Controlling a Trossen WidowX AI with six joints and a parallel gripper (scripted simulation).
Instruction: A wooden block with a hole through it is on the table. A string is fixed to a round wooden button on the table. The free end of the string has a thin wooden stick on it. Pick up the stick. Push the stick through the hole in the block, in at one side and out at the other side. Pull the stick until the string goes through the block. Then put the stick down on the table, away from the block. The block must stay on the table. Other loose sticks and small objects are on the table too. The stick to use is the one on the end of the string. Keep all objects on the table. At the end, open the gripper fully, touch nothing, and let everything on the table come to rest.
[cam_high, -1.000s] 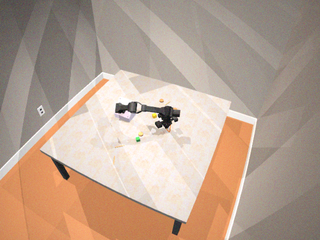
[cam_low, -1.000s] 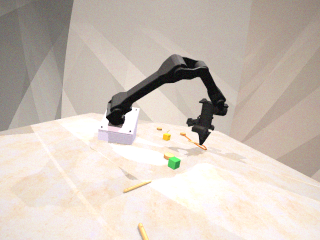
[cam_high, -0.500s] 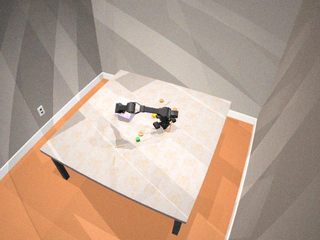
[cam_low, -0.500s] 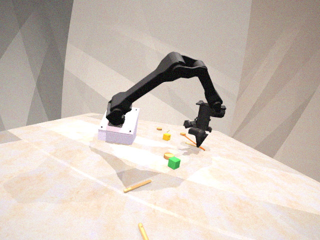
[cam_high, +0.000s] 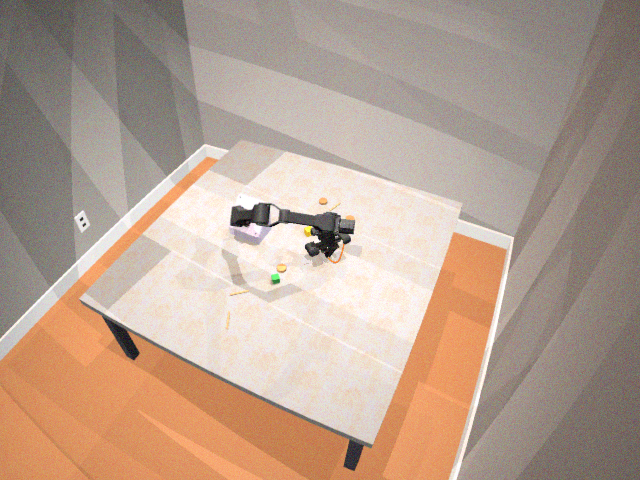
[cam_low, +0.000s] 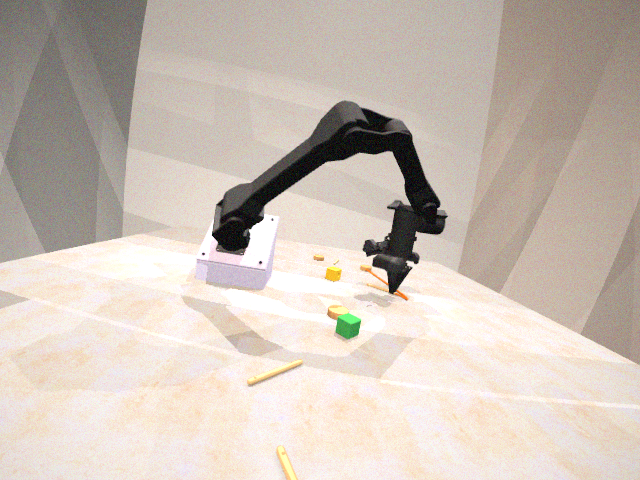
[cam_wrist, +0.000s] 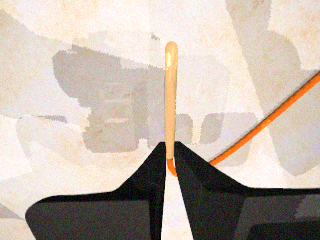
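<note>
The yellow wooden block is 14 cm behind my gripper tip and 10 cm to the left of it. Also, from my gripper tip: thin wooden stick (1 cm to the left, 1 cm behind); then green cube (20 cm to the right, 14 cm behind).
</note>
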